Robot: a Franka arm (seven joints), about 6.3 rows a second.
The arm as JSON. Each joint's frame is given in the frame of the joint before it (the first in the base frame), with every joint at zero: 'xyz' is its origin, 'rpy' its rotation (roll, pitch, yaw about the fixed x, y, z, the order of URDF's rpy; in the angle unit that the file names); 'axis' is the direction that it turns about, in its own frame. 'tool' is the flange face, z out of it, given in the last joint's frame.
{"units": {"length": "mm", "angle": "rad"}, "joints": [
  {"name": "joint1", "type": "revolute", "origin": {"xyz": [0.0, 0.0, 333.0], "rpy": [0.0, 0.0, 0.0]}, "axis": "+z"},
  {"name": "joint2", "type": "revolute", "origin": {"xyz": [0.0, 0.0, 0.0], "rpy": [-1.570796, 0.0, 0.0]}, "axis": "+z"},
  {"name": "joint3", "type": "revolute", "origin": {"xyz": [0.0, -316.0, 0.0], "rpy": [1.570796, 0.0, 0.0]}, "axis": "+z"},
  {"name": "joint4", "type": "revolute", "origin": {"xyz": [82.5, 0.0, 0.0], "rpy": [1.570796, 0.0, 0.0]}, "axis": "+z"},
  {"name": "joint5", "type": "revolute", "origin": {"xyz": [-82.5, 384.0, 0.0], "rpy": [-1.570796, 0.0, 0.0]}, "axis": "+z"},
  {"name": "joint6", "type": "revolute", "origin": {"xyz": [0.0, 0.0, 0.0], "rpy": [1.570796, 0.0, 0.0]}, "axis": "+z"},
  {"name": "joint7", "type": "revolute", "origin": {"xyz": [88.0, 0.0, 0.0], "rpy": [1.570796, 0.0, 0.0]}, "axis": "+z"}
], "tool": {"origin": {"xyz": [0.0, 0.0, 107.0], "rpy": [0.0, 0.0, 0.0]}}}
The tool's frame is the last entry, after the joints.
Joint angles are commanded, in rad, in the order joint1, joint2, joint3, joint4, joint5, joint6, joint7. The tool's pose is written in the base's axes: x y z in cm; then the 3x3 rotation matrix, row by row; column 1 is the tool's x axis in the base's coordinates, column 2 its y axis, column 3 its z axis. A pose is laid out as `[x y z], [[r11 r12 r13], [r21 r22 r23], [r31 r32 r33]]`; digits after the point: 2 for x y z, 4 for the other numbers.
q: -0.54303 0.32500 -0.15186 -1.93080 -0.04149 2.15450 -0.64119
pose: [46.64 -38.61 31.39], [[0.9916 -0.0233 -0.1276], [-0.0238 -0.9997 -0.0022], [-0.1275 0.0052 -0.9918]]
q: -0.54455 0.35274 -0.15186 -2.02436 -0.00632 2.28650 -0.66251
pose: [45.40 -37.71 26.88], [[0.9944 -0.0230 -0.1031], [-0.0220 -0.9997 0.0111], [-0.1033 -0.0088 -0.9946]]
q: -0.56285 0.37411 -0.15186 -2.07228 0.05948 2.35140 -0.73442
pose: [43.88 -37.84 24.25], [[0.9969 -0.0180 -0.0769], [-0.0143 -0.9987 0.0485], [-0.0777 -0.0472 -0.9959]]
